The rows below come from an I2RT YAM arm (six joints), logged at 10 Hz.
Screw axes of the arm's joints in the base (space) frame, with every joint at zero. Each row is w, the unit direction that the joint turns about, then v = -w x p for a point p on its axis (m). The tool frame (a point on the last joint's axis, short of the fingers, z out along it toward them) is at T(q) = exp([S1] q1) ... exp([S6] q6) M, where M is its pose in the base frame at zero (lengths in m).
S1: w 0 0 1 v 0.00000 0.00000 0.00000
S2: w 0 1 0 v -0.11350 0.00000 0.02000
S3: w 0 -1 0 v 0.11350 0.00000 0.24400
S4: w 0 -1 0 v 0.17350 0.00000 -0.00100
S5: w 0 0 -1 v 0.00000 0.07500 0.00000
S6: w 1 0 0 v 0.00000 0.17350 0.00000
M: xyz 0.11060 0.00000 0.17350 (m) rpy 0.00 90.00 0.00 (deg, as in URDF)
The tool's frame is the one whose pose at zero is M.
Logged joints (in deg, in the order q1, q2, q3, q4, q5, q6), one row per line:
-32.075, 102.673, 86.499, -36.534, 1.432, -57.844
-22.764, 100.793, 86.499, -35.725, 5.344, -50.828
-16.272, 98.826, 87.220, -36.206, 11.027, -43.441
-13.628, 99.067, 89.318, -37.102, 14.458, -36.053
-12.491, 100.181, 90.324, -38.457, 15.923, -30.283
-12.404, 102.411, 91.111, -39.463, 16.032, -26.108
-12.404, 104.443, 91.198, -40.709, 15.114, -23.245
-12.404, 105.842, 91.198, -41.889, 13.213, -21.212
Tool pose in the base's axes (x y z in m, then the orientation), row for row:
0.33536, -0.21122, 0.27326, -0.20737, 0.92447, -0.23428, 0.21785
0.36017, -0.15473, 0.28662, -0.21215, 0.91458, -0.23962, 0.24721
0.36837, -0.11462, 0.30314, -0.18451, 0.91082, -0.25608, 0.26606
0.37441, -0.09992, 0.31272, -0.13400, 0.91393, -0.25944, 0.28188
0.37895, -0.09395, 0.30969, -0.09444, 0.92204, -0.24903, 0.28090
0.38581, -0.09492, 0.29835, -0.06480, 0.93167, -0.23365, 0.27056
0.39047, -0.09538, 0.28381, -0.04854, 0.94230, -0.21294, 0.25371
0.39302, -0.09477, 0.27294, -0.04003, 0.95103, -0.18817, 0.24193
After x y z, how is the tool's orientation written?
As a quaternion, x y z w.
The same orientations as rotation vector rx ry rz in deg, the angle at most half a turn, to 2 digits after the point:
-32.90, 146.66, -37.17
-33.14, 142.88, -37.43
-28.55, 140.92, -39.62
-20.57, 140.27, -39.82
-14.50, 141.58, -38.24
-10.00, 143.81, -36.07
-7.56, 146.72, -33.15
-6.27, 148.98, -29.48

